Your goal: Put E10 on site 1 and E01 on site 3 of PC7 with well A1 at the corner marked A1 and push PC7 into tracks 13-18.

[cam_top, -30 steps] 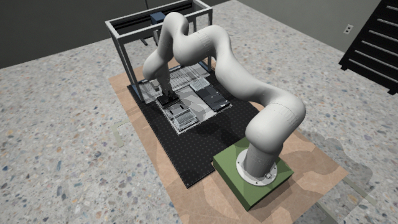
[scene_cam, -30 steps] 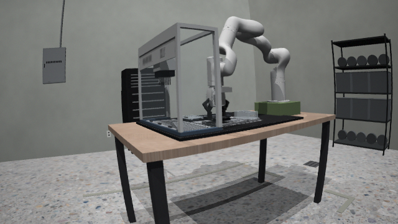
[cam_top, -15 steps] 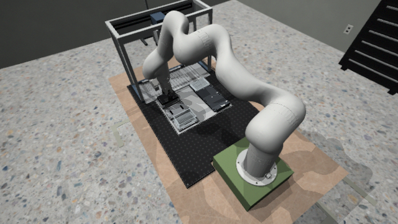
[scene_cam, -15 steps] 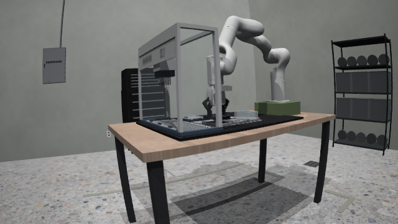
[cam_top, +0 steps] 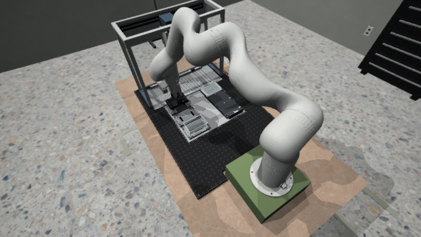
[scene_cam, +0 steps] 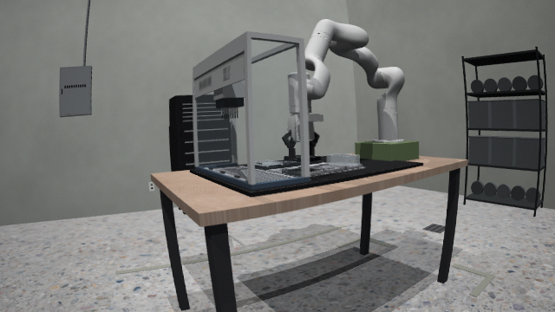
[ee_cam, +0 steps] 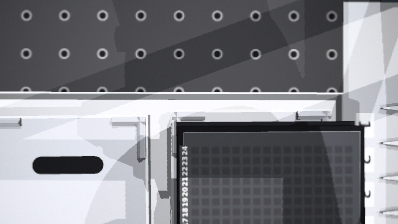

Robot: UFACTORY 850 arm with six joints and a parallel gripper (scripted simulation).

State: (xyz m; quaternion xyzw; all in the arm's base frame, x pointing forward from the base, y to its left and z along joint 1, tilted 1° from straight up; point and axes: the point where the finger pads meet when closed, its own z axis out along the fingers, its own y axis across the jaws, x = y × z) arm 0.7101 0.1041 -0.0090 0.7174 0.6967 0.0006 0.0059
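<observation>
The dark plate carrier PC7 lies 120 mm behind my hand, 260 mm to the right of it and 50 mm below it. Round my hand: nest S2: 110 mm behind, 60 mm below; deep-well block E07: 220 mm behind, 40 mm below; dark 384-well plate E10: 10 mm below.
</observation>
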